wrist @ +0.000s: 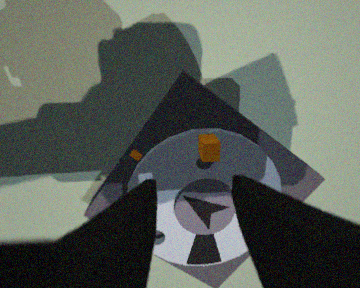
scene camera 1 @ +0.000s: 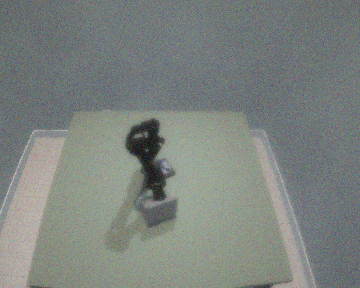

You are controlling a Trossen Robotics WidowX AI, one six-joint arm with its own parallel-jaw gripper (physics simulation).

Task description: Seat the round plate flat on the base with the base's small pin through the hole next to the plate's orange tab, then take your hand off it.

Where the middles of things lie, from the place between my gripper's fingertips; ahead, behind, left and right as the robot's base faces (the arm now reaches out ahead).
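Round plate [wrist: 172, 163]: 50 mm below my hand, 50 mm to the right of it.
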